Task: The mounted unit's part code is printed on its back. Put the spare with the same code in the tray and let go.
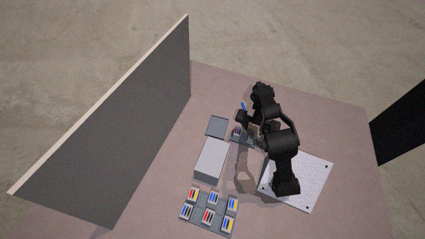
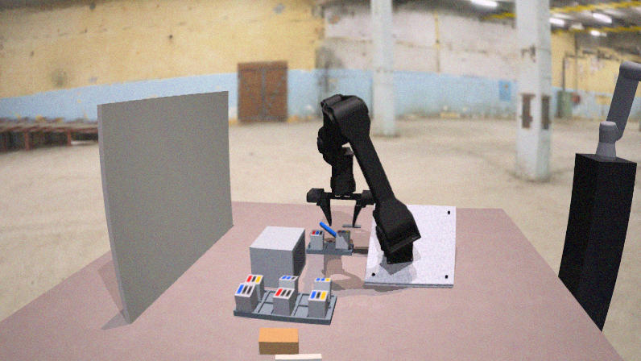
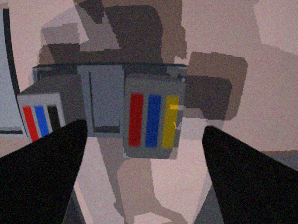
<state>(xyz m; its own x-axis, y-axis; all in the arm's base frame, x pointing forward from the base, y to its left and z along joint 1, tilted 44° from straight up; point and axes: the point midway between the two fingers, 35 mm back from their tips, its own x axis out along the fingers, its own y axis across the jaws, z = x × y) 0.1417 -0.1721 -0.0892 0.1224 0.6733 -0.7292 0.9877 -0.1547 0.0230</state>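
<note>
Now: the grey spare block 30 mm below my gripper tip. Round my gripper tip: grey mounted unit: 200 mm to the left, 140 mm ahead, 20 mm below; grey tray: 170 mm ahead, 70 mm below, 20 mm to the right; small grey bar: 220 mm to the right, 70 mm below, 20 mm behind.
</note>
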